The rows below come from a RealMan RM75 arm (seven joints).
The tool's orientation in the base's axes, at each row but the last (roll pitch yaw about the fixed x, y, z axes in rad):
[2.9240, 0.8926, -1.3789]
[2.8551, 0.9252, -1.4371]
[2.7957, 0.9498, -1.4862]
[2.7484, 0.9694, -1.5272]
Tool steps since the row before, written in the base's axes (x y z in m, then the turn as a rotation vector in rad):
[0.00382, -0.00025, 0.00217, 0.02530, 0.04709, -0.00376]
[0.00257, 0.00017, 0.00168, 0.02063, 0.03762, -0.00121]
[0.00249, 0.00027, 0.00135, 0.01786, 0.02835, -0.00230]
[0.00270, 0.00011, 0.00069, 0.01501, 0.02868, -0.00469]
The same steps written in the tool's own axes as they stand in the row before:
[-0.00108, -0.00316, -0.00287, -0.02305, -0.04049, 0.02648]
[-0.00124, -0.00214, -0.00183, -0.01981, -0.03242, 0.01996]
[-0.00113, -0.00211, -0.00154, -0.01369, -0.02682, 0.01487]
[-0.00056, -0.00234, -0.00140, -0.01197, -0.02487, 0.01755]

